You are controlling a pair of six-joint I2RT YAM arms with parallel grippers.
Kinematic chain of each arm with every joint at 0, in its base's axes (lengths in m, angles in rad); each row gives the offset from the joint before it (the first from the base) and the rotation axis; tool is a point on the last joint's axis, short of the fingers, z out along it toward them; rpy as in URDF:
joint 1: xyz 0 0 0.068 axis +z
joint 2: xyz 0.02 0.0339 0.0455 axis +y
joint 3: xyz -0.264 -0.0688 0 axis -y
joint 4: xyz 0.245 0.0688 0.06 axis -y
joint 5: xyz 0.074 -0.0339 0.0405 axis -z
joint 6: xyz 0.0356 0 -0.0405 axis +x
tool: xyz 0 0 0 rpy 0 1.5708 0
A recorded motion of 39 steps. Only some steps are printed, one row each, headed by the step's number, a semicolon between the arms.
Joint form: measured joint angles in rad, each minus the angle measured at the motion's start. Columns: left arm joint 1, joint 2, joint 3, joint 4, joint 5, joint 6; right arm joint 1, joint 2, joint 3, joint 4, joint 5, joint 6.
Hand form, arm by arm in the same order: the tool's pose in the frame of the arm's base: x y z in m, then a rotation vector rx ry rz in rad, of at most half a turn. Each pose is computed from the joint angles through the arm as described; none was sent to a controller.
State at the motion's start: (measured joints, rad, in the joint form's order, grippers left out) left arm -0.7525 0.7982 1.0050 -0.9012 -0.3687 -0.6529; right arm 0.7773 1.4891 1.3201 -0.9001 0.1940 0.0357
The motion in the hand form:
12: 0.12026 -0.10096 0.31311 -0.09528 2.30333 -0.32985; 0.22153 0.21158 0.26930 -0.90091 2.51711 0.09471
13: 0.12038 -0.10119 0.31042 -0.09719 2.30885 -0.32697; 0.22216 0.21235 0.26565 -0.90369 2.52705 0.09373
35: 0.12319 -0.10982 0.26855 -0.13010 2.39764 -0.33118; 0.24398 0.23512 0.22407 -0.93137 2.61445 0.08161
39: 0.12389 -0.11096 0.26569 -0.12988 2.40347 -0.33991; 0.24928 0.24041 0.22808 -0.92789 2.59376 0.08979
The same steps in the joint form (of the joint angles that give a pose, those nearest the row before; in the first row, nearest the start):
12: -0.0290 0.0286 -0.0931 0.0374 -0.0061 -0.0530; 0.0000 0.0294 -0.0801 0.0629 -0.0656 0.0244
13: -0.0294 0.0286 -0.1023 0.0400 -0.0057 -0.0565; 0.0000 0.0374 -0.0851 0.0660 -0.0687 0.0263
35: -0.0481 0.0534 -0.2395 0.1164 0.0263 -0.1301; 0.0000 0.2075 -0.0584 0.1209 -0.0950 0.0393
39: -0.0480 0.0576 -0.2491 0.1289 0.0351 -0.1331; 0.0004 0.2251 -0.0256 0.1270 -0.0927 0.0355

